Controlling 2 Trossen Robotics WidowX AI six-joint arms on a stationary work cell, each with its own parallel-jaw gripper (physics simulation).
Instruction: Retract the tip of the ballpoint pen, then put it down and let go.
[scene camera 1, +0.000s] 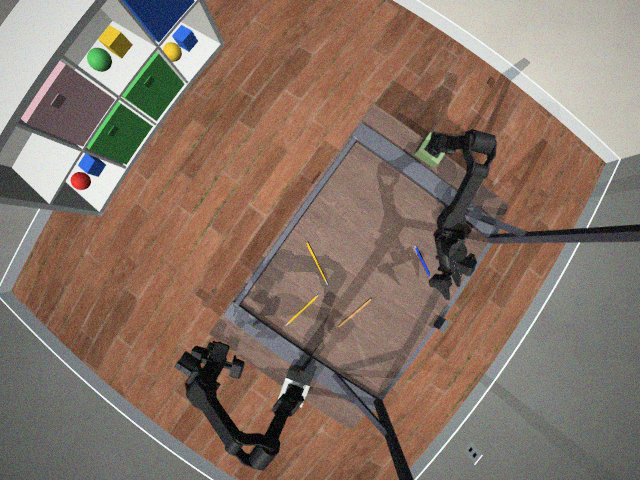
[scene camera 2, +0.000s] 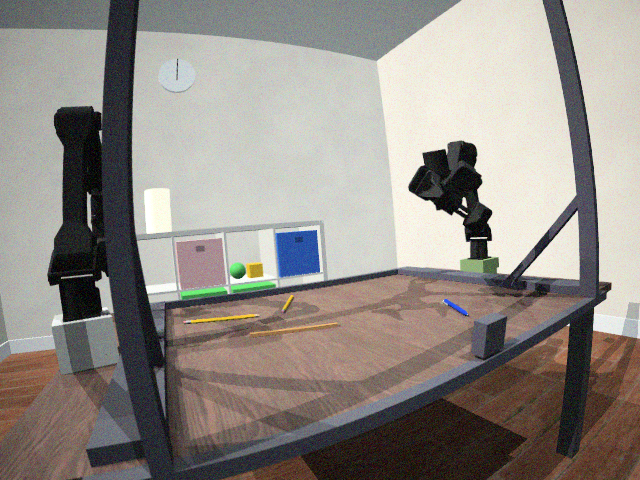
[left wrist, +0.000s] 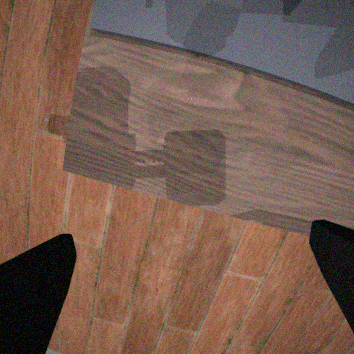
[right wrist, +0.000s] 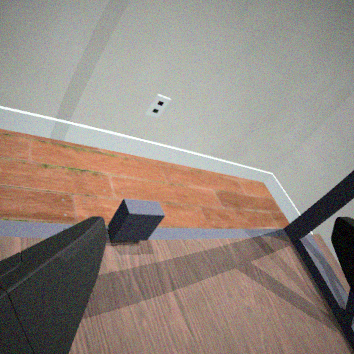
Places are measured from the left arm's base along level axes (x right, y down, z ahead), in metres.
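Where they show: left gripper, fingertip midpoint: (scene camera 2: 106, 274) (left wrist: 193, 240); right gripper, fingertip midpoint: (scene camera 1: 453, 293) (scene camera 2: 460, 208) (right wrist: 221, 229); left arm's base, link origin: (scene camera 1: 293, 393) (scene camera 2: 81, 315); right arm's base, link origin: (scene camera 1: 434, 147) (scene camera 2: 479, 258).
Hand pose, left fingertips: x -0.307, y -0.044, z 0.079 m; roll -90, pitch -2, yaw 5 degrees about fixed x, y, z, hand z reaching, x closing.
Each offset is from my left fingertips to the centre of the thing. Level surfaces: height alone.
A blue ballpoint pen {dy +0.121, dx +0.627, dz +0.587 m} (scene camera 1: 422, 261) (scene camera 2: 455, 307) lies flat on the table {dy +0.125 m} (scene camera 1: 372, 268) (scene camera 2: 392, 351), on its right side in both scene views. One end looks pale; whether the writing tip is out is too small to tell. My right gripper (scene camera 1: 450, 283) (right wrist: 221, 229) is open and empty. It is raised above the table, apart from the pen, and the pen does not show in the right wrist view. My left gripper (scene camera 1: 210, 364) (left wrist: 193, 240) is open and empty, off the table's lower left corner in scene camera 1, far from the pen.
Two yellow pencils {dy +0.122, dx +0.219, dz +0.434 m} (scene camera 1: 316, 263) {dy +0.122, dx +0.226, dz +0.235 m} (scene camera 2: 222, 318) and an orange-brown one {dy +0.122, dx +0.432, dz +0.295 m} (scene camera 1: 354, 312) (scene camera 2: 293, 329) lie on the table. A dark block {dy +0.094, dx +0.789, dz +0.372 m} (scene camera 1: 440, 322) (scene camera 2: 489, 335) (right wrist: 136, 220) stands at the table edge near the pen. Frame posts (scene camera 2: 119, 206) rise at the table's corners.
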